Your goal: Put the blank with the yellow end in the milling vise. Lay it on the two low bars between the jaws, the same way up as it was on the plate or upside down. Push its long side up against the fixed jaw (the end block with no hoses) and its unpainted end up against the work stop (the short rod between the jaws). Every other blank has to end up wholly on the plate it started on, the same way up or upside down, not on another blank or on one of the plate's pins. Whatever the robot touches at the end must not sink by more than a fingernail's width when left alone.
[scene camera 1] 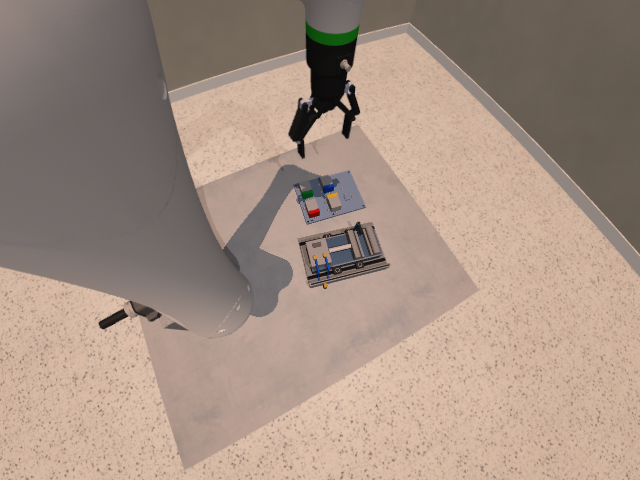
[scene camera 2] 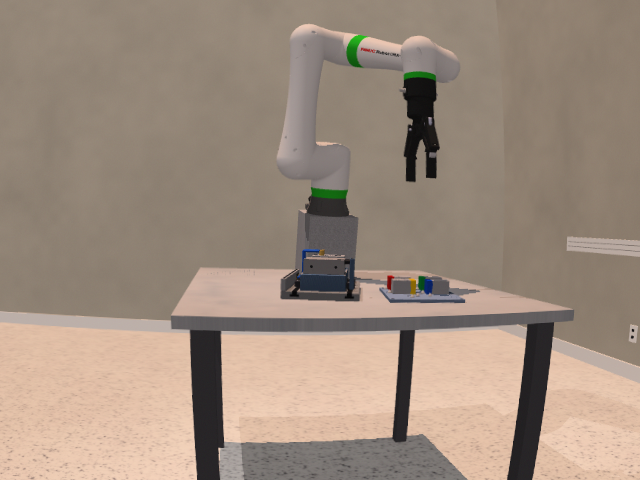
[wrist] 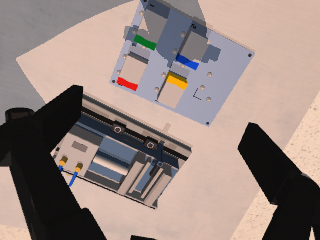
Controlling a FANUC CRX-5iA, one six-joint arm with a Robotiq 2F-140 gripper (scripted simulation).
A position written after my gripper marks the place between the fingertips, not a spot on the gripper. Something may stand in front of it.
In view: my gripper (scene camera 1: pixel 323 144), a green-ended blank (wrist: pixel 151 27), a red-ended blank (wrist: pixel 134 66) and a blue-grey plate (scene camera 1: pixel 344 179).
My gripper is seen too in scene camera 2 (scene camera 2: pixel 420 179) and in the wrist view (wrist: pixel 165 119). The blue-grey plate is seen too in scene camera 2 (scene camera 2: pixel 398 298).
